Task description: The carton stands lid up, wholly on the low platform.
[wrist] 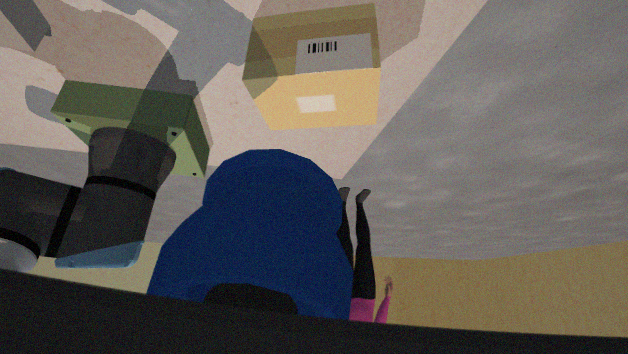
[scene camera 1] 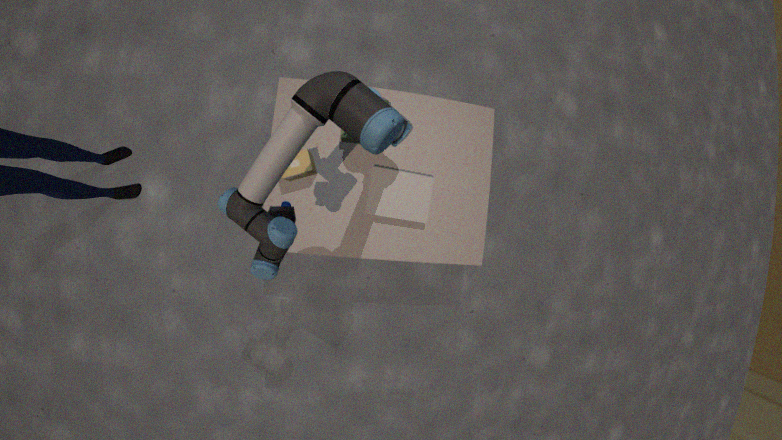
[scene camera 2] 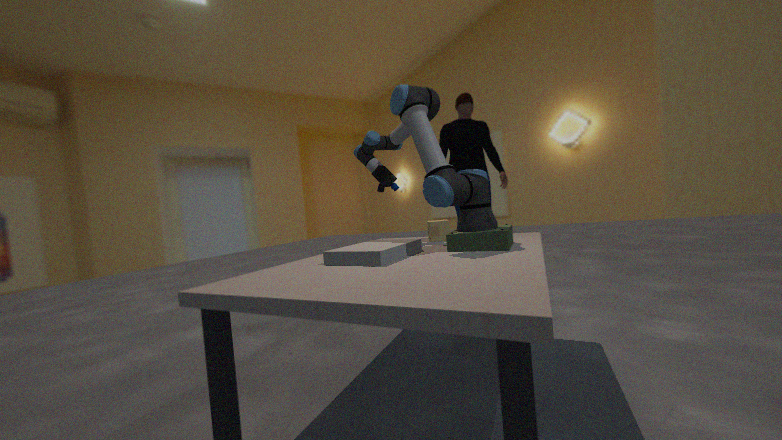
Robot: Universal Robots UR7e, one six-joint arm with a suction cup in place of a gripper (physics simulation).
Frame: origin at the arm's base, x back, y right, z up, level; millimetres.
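Seen in the pictures: end effector, tool point: point(wrist: 272, 214) point(scene camera 1: 286, 204) point(scene camera 2: 396, 189); arm's base, origin of the base link: point(wrist: 136, 148) point(scene camera 2: 477, 229).
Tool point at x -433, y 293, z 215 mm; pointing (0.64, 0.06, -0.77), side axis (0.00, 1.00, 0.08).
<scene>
Offsets run from my tool point to a thing's top centre. Level surfaces: height alone.
The yellow carton {dy +33, dx +199, dz -186 mm} point(scene camera 1: 298, 165) point(scene camera 2: 437, 230) point(wrist: 357, 97) stands on the table, apart from the platform. Its upper face bears a small white patch, and a side with a barcode label shows in the wrist view. The arm partly covers it in scene camera 1. The low platform {dy -475, dx +71, dz -238 mm} point(scene camera 1: 407, 197) point(scene camera 2: 358, 256) is a flat pale block; an arm shadow crosses its left part in scene camera 1. My gripper, a blue suction cup point(scene camera 1: 286, 205) point(scene camera 2: 394, 187) point(wrist: 275, 200), is open and holds nothing. It hangs tilted in the air, well above table height and clear of the carton.
The arm stands on a green base block point(scene camera 2: 475, 241) point(wrist: 117, 102) on the table {dz -286 mm} point(scene camera 1: 459, 164) point(scene camera 2: 437, 290), near the carton. The forearm reaches over the table's left part in scene camera 1. A person point(scene camera 2: 465, 142) stands behind the table.
</scene>
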